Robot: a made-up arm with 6 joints. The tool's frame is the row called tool. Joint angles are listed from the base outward.
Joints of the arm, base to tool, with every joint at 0 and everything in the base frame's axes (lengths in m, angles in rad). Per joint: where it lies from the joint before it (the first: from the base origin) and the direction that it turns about. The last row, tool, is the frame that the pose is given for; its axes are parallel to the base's.
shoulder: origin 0 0 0.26 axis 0 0 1
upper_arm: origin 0 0 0 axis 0 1 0
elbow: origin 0 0 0.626 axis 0 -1 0
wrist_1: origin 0 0 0 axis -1 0 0
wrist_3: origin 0.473 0 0 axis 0 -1 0
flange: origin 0 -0.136 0 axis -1 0 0
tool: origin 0 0 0
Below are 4 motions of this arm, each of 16 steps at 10 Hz.
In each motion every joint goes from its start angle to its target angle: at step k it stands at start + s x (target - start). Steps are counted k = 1, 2, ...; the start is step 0. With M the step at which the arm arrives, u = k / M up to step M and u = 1 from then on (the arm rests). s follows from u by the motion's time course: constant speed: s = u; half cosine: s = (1 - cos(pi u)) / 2; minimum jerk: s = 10 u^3 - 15 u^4 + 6 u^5.
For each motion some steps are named. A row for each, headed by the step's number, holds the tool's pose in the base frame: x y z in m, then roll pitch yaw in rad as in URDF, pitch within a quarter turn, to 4 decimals.
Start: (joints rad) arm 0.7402 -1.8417 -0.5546 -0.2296 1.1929 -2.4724
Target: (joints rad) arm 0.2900 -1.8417 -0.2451 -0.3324 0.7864 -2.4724
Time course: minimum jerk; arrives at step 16
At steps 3, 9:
3: -0.2497 -0.3939 0.5401 -0.7472 -0.6578 -2.1491
9: -0.4072 -0.3488 0.5598 -0.7048 -0.7171 -2.3636

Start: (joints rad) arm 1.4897 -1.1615 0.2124 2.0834 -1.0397 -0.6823
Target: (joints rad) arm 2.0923 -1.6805 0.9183 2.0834 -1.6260 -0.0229
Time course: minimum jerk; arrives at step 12
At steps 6, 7, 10, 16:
6: 0.1355 -0.9108 0.7383 0.7122 -0.0232 -0.3400
7: 0.2412 -0.9630 0.6261 0.7756 0.1545 -0.1982
10: 0.4608 -0.9823 0.3659 0.9785 0.4415 0.2285
16: 0.4844 -0.9770 0.3343 1.0103 0.4643 0.2894

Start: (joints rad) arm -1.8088 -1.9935 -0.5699 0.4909 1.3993 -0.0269
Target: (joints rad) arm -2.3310 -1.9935 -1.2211 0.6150 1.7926 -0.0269
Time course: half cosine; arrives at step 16
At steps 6, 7, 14, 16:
6: 0.0761 0.4824 0.4712 -2.9304 -0.3482 0.6054
7: 0.0886 0.4533 0.4650 -2.8939 -0.3610 0.5399
14: 0.1175 0.2938 0.3960 -2.6593 -0.4263 0.1668
16: 0.1172 0.2844 0.3895 -2.6427 -0.4303 0.1428

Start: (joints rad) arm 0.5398 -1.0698 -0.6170 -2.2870 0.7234 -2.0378
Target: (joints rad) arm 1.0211 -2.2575 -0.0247 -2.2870 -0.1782 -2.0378
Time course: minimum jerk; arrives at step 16
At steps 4, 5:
4: -0.1665 -0.0039 0.6900 -1.7665 -0.1705 0.1218
5: -0.2064 -0.0392 0.6943 -1.7156 -0.3483 0.1852

